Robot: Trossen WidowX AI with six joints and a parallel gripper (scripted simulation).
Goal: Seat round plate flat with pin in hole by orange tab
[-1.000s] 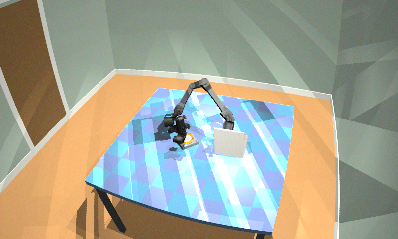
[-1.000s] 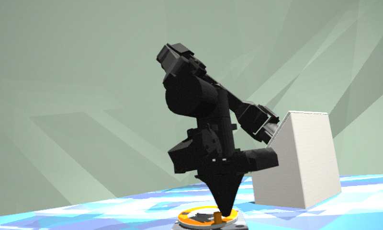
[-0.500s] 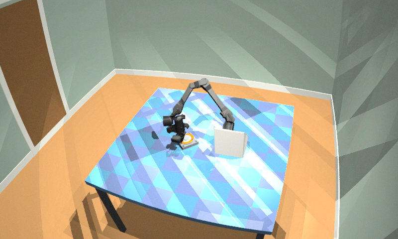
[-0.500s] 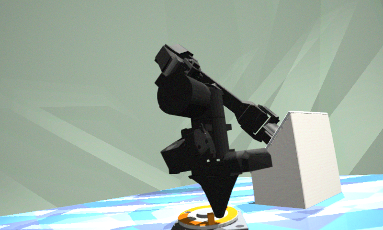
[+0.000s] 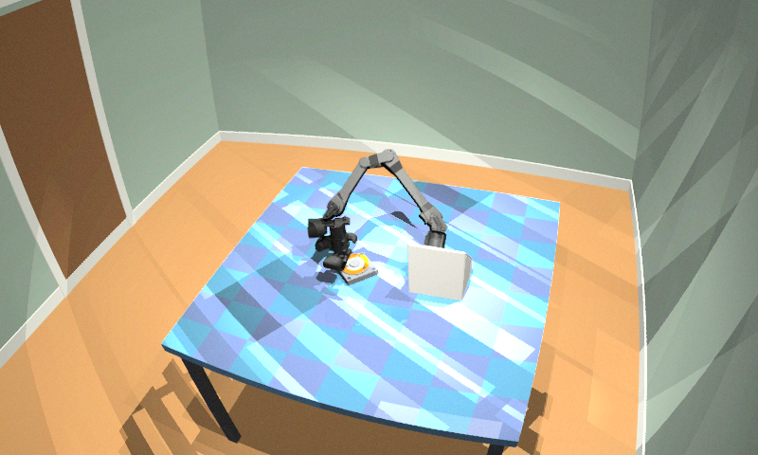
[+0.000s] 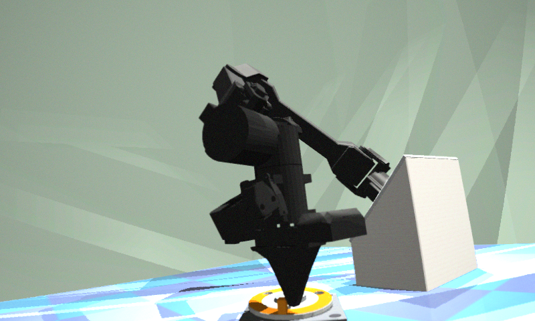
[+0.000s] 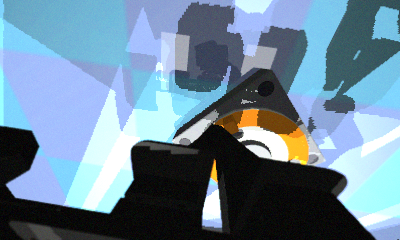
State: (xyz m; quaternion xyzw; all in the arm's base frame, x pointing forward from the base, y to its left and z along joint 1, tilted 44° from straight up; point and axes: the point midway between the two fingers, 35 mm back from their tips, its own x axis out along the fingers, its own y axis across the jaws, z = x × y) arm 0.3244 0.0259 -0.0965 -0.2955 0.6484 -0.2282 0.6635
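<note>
Now: gripper tip 3 cm to the left of the round plate and 1 cm past it. The rest, counted from my gripper tip: base (4 cm to the right, 3 cm behind, 2 cm below).
</note>
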